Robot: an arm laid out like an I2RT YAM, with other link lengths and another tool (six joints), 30 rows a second.
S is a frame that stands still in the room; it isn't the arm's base.
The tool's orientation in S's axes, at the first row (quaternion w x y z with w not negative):
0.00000, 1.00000, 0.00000, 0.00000
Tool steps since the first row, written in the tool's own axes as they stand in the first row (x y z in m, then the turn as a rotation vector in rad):
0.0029, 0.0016, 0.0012, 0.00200, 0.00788, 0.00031
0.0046, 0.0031, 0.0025, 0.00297, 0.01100, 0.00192
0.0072, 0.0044, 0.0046, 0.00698, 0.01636, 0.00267
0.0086, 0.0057, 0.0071, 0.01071, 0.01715, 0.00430
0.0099, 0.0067, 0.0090, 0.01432, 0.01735, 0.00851
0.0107, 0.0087, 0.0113, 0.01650, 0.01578, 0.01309
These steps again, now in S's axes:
0.0029, -0.0016, -0.0012, 0.00200, -0.00788, -0.00031
0.0046, -0.0031, -0.0025, 0.00297, -0.01100, -0.00192
0.0072, -0.0044, -0.0046, 0.00698, -0.01636, -0.00267
0.0086, -0.0057, -0.0071, 0.01071, -0.01715, -0.00430
0.0099, -0.0067, -0.0090, 0.01432, -0.01735, -0.00851
0.0107, -0.0087, -0.0113, 0.01650, -0.01578, -0.01309

